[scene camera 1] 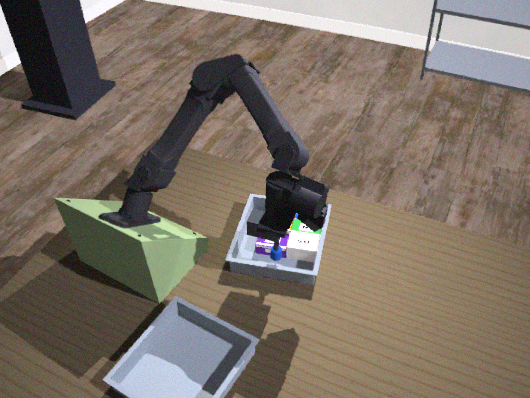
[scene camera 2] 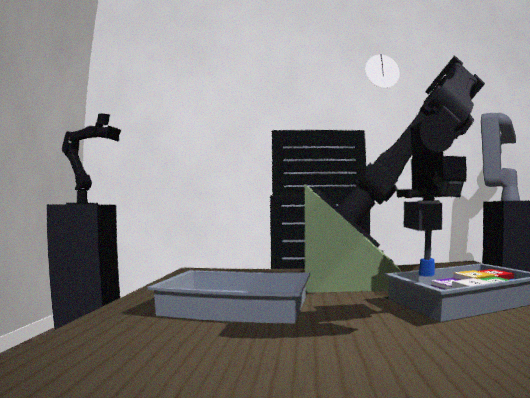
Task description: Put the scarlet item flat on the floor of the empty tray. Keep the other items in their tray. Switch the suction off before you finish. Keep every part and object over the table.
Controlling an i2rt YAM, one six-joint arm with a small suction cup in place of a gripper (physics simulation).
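Frame: origin at the arm's base, x ahead, y left, z up, level; centimetres.
Seen in the pictures: hand, tool point: [scene camera 1: 275, 255] [scene camera 2: 426, 274]; arm's base, link origin: [scene camera 1: 131, 220] [scene camera 2: 345, 219].
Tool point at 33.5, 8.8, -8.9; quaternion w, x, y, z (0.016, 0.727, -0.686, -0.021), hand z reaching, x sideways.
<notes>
Pixels of each thing's top centre, then the offset from my tool point to it, as dx, dy, dz.
- scarlet item, top centre: [scene camera 2: 493, 272] -5.0, +17.2, -1.5
- filled tray, top centre: [scene camera 2: 465, 275] [scene camera 1: 280, 231] -2.1, +9.0, -1.0
- purple item, top centre: [scene camera 2: 452, 281] [scene camera 1: 273, 239] -3.4, +6.7, -2.3
- empty tray, top centre: [scene camera 2: 235, 280] [scene camera 1: 182, 359] -8.3, -32.5, -1.0
- white item, top centre: [scene camera 2: 474, 282] [scene camera 1: 303, 241] +4.4, +7.9, -1.4
- yellow item, top centre: [scene camera 2: 473, 273] -4.2, +12.0, -1.3
The scarlet item [scene camera 2: 507, 275] lies in the far part of the filled tray [scene camera 1: 272, 271] [scene camera 2: 417, 297]. In scene camera 1 it is hidden behind the arm's wrist. My gripper [scene camera 1: 276, 254] [scene camera 2: 427, 267], a blue suction cup, points down low over the filled tray, by the outer edge of the purple item [scene camera 1: 263, 246] [scene camera 2: 444, 283]. It is apart from the scarlet item, and no item shows attached to it. The empty tray [scene camera 1: 200, 345] [scene camera 2: 225, 307] stands apart from the filled tray, with no item visible inside.
A white item [scene camera 1: 303, 246] and a green item [scene camera 1: 315, 226] lie in the filled tray, with a yellow item [scene camera 2: 467, 274] beside the scarlet one. The green wedge base [scene camera 1: 120, 255] [scene camera 2: 335, 250] carries the arm and stands near both trays.
</notes>
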